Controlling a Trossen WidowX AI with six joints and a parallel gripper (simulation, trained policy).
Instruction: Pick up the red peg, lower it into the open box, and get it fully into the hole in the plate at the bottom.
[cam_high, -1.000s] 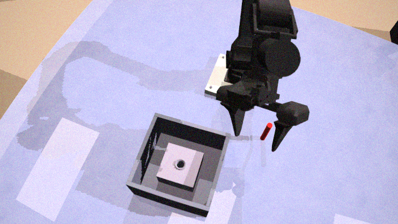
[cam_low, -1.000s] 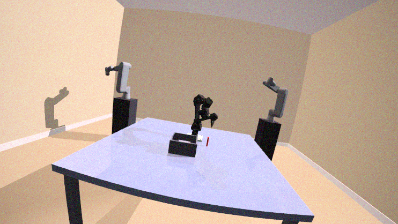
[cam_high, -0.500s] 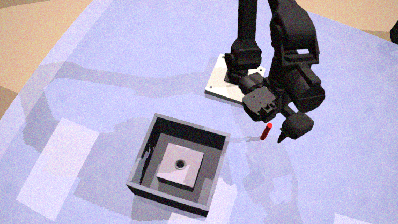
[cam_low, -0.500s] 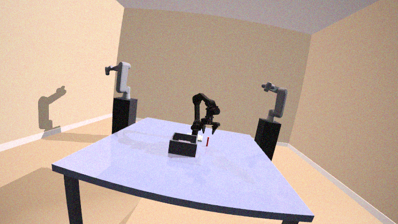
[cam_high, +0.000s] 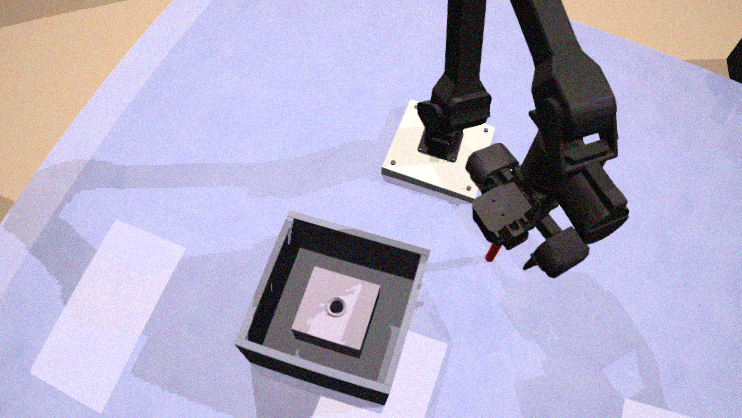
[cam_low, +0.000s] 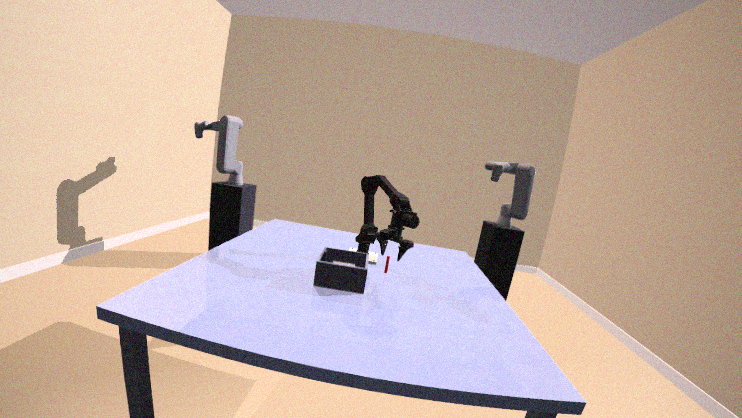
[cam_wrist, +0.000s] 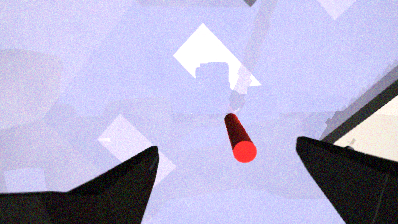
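The red peg lies 30 mm below my gripper tip, 10 mm to the right of it and 10 mm behind it. Also, from my gripper tip: dark grey box: 190 mm to the right, 150 mm ahead, 50 mm below; then grey plate: 190 mm to the right, 150 mm ahead, 30 mm below.
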